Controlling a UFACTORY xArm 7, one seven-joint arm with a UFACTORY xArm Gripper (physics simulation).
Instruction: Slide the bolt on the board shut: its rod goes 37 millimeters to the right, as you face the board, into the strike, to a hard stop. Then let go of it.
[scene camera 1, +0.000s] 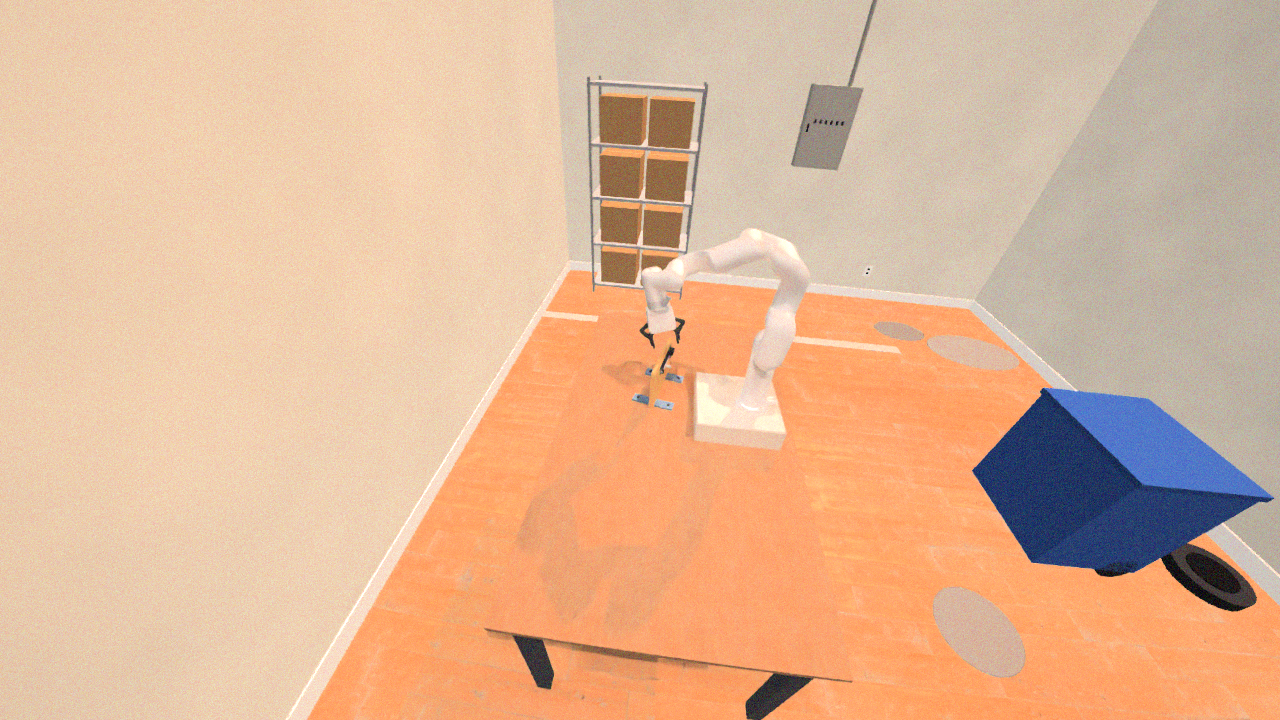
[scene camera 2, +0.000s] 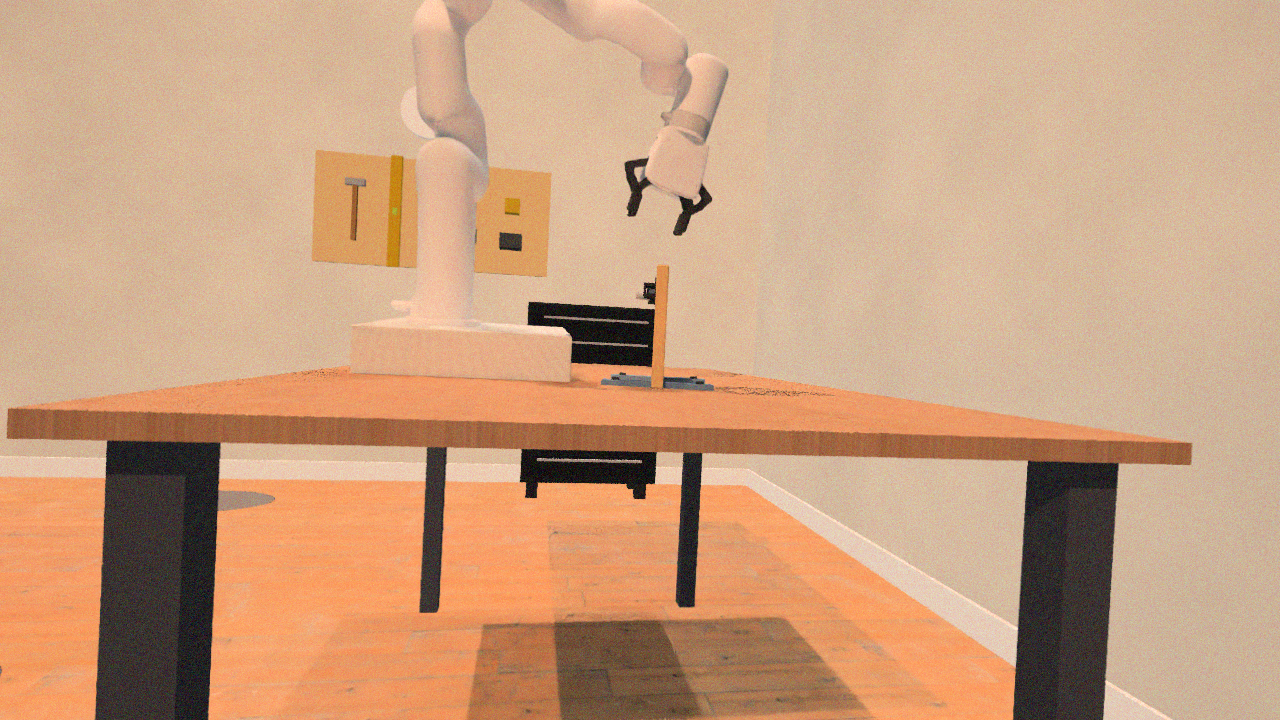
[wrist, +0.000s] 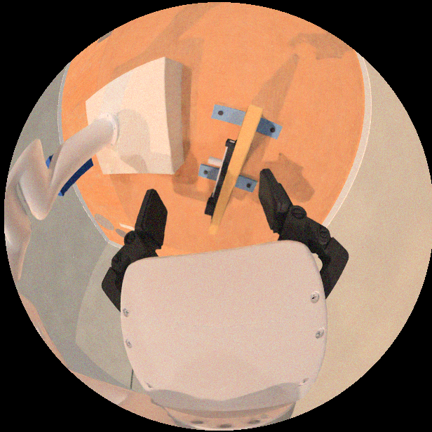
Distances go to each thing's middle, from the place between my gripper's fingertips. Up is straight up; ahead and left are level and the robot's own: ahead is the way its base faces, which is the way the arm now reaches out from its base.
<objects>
Right now the bolt (wrist: 230, 144) is 13 cm below my hand, 7 cm to the right of it and 1 cm behind it. Also, from my hand: upright wooden board (scene camera 2: 657, 380): 18 cm below, 5 cm to the right, 1 cm ahead.
</objects>
